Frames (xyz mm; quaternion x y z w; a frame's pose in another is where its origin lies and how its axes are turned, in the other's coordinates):
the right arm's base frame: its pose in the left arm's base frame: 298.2 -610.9 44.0 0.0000 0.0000 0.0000 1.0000
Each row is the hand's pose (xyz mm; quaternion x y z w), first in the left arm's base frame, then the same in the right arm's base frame.
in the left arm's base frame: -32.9 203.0 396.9 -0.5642 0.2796 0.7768 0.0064
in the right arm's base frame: -331.1 813.9 352.9 -0.5642 0.2796 0.7768 0.0064
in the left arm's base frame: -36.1 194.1 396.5 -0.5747 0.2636 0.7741 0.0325
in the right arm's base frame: -334.3 805.0 352.5 -0.5747 0.2636 0.7741 0.0325
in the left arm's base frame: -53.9 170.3 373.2 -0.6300 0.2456 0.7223 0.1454
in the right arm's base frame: -352.1 781.2 329.2 -0.6300 0.2456 0.7223 0.1454
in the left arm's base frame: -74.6 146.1 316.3 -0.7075 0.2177 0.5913 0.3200
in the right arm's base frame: -372.8 757.0 272.3 -0.7075 0.2177 0.5913 0.3200
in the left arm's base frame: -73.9 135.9 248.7 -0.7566 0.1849 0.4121 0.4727
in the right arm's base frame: -372.1 746.8 204.7 -0.7566 0.1849 0.4121 0.4727
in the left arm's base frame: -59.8 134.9 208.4 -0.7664 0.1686 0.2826 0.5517
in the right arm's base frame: -358.0 745.8 164.4 -0.7664 0.1686 0.2826 0.5517
